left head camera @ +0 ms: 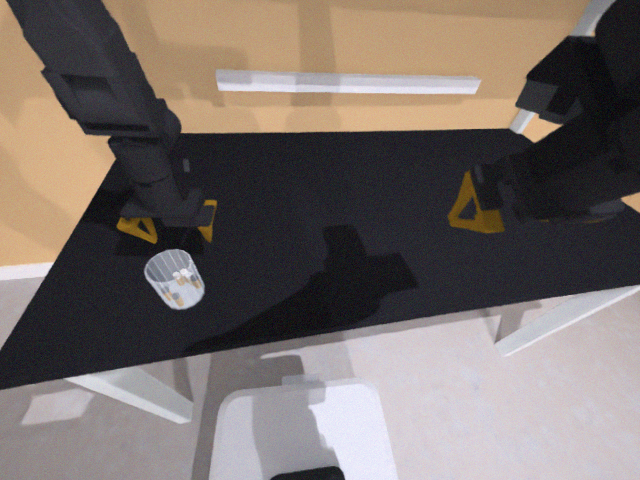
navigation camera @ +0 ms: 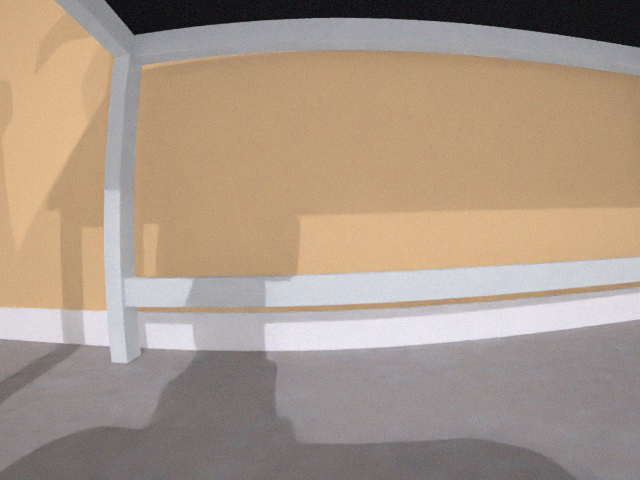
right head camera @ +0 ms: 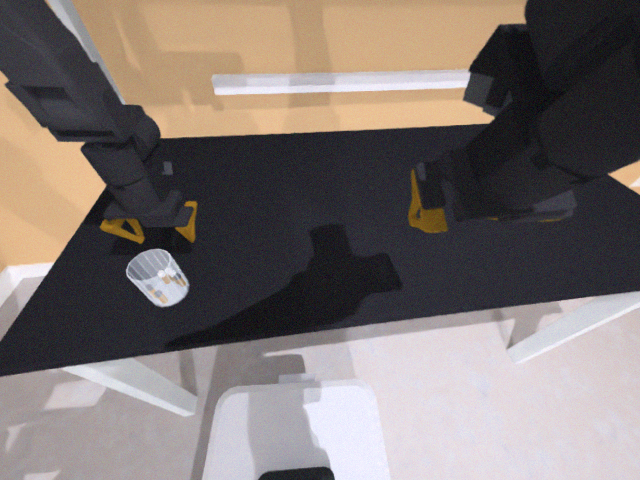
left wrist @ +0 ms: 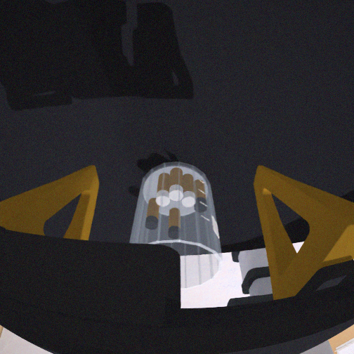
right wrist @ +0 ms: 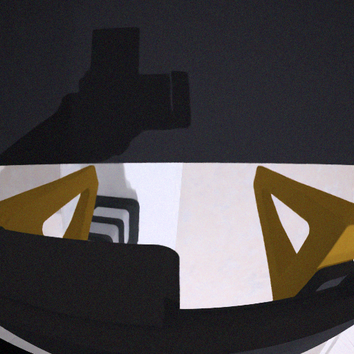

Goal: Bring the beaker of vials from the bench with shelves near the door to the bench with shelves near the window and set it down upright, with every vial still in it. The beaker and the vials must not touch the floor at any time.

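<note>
A clear beaker (left head camera: 174,280) (right head camera: 158,277) (left wrist: 175,220) stands upright on the black bench top (left head camera: 289,175) (right head camera: 268,175) near its front left part. Several vials with brown bodies and white or dark caps lie inside the beaker. My left gripper (left head camera: 183,241) (right head camera: 169,241) (left wrist: 176,173) is open, with its fingers apart, just behind the beaker in the head views; in the left wrist view the beaker shows between the two fingers, touching neither. My right gripper (right wrist: 175,174) is open over the right part of the bench, away from the beaker; in the head views one of its fingers is mostly hidden.
A white rail (left head camera: 346,83) (right head camera: 336,81) runs along the tan wall behind the bench. White bench legs (left head camera: 139,395) (right head camera: 558,328) stand below the front edge. The robot's white base (left head camera: 356,423) (right head camera: 351,423) is in front. The navigation camera shows a bench-frame post (navigation camera: 119,232) and a low crossbar (navigation camera: 361,284).
</note>
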